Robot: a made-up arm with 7 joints.
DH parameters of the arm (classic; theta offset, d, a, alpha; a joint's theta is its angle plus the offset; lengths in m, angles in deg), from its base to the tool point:
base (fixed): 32.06 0 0.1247 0
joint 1: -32.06 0.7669 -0.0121 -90
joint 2: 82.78 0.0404 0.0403 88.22
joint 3: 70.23 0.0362 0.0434 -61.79
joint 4: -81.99 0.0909 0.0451 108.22
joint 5: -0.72 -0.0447 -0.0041 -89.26
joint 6: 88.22 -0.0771 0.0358 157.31
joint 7: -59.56 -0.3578 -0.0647 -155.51
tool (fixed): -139.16 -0.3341 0 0
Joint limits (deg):
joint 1: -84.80..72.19
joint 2: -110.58..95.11
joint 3: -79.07..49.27
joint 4: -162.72..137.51
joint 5: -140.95..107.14
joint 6: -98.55..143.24
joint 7: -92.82..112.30
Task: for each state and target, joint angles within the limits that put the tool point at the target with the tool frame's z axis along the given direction. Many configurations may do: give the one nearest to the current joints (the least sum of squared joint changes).
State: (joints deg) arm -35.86 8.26 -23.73 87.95 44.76 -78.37 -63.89
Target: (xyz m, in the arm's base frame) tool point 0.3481 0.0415 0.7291 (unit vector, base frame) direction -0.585 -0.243 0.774
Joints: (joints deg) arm -62.92 25.57 -17.61 99.05 76.47 -37.99 -85.56
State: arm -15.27 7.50 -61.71 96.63 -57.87 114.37 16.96
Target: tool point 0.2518 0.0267 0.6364 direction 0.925 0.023 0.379
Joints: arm -41.97 -46.20 -60.59 85.93 -31.12 124.29 32.10
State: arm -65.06 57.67 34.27 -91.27 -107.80 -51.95 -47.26
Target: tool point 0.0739 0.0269 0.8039 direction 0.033 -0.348 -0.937
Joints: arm -67.85 15.76 48.40 -97.84 -128.98 -61.39 -47.55
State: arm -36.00 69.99 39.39 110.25 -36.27 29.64 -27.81
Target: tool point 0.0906 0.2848 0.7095 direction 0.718 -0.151 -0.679
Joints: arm -3.25 95.11 15.39 77.03 -19.73 55.92 -19.69
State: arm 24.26 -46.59 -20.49 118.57 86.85 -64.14 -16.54
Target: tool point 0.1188 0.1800 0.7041 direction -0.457 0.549 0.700
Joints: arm 48.12 -14.01 -65.54 110.91 49.09 -64.51 -40.26
